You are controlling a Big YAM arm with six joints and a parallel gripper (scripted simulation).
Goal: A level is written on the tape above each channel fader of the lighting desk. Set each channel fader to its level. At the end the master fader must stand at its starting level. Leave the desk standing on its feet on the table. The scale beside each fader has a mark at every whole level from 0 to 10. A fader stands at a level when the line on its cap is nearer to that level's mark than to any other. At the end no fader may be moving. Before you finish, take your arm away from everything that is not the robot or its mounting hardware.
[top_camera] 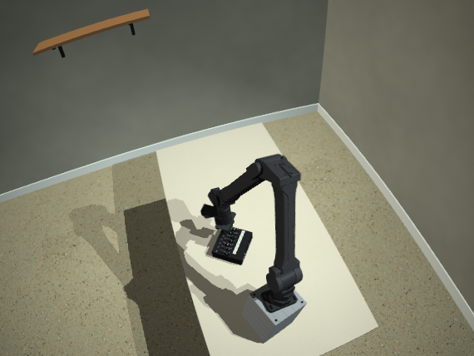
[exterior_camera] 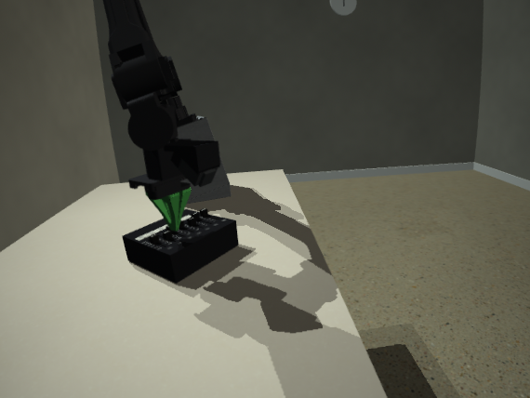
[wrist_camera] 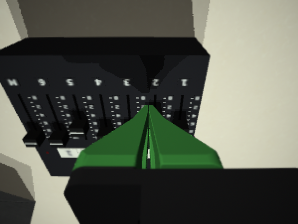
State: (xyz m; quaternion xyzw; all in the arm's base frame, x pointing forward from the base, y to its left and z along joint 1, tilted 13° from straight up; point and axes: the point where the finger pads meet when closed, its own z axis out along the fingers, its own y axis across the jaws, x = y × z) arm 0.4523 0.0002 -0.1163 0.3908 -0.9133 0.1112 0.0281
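Now: hand 20 mm to the left of the channel 2 fader, 20 mm above it and 10 mm past it. From my hand the other things lie so: master fader cap (100 mm behind, 50 mm to the left, 20 mm below); then channel 1 fader cap (40 mm to the right, 20 mm below).
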